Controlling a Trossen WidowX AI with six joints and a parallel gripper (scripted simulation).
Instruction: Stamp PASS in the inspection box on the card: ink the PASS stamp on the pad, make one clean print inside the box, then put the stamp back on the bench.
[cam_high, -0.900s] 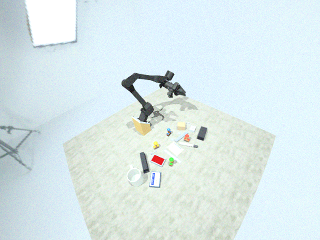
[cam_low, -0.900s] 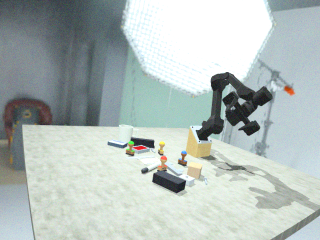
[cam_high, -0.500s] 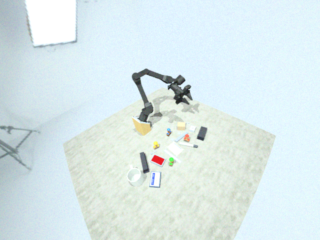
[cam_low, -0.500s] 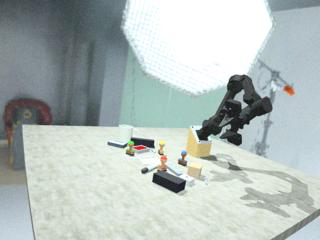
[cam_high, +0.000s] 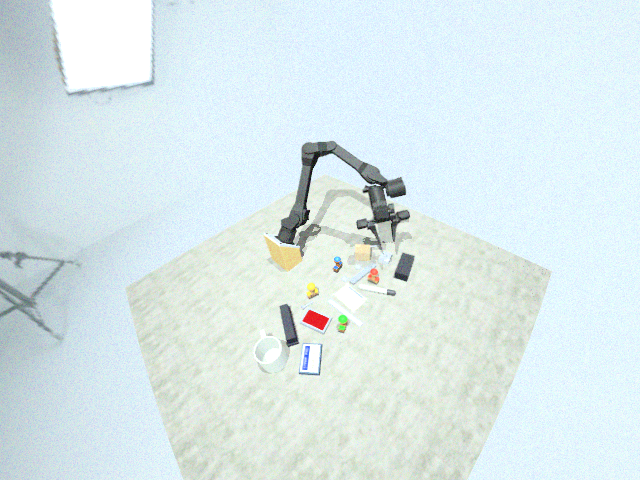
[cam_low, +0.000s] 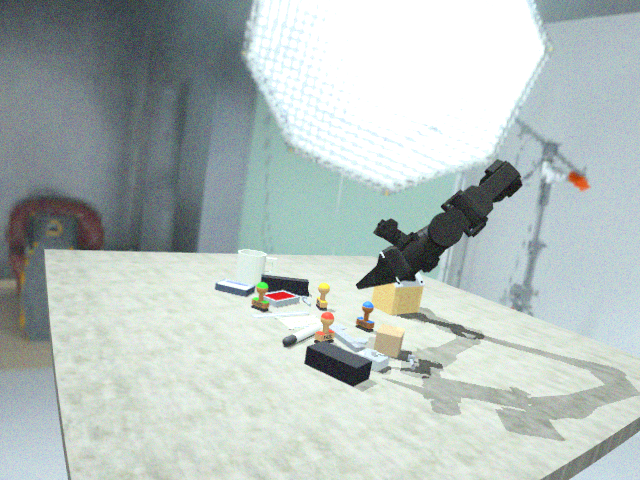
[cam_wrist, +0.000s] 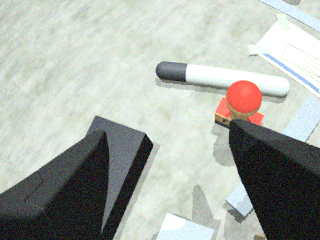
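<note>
My gripper tip is now 29 cm to the left of the green-knobbed PASS stamp, 12 cm above it and 6 cm short of it. Round my gripper tip: red-knobbed stamp (12 cm below, 7 cm to the right, 1 cm ahead); then small wooden cube (12 cm below, 11 cm behind); then black block (13 cm below, 6 cm ahead, 5 cm to the left).
</note>
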